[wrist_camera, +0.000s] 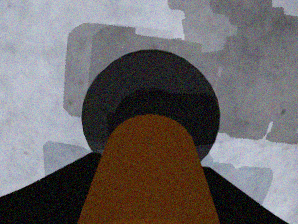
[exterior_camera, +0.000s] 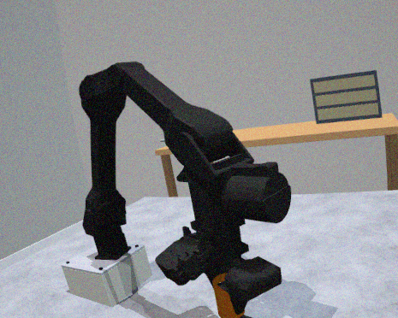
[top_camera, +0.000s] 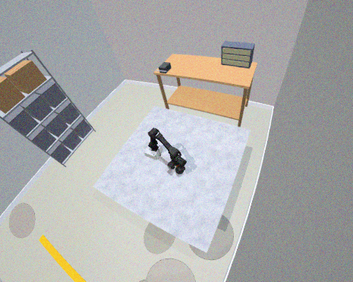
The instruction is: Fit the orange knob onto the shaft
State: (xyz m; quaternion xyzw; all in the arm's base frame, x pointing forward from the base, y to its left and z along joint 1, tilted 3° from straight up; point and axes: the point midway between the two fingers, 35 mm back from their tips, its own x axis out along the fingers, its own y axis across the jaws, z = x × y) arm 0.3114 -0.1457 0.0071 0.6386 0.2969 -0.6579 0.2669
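The orange knob is 2 cm above my gripper tip. Also, from my gripper tip: round dark pedestal 4 cm below.
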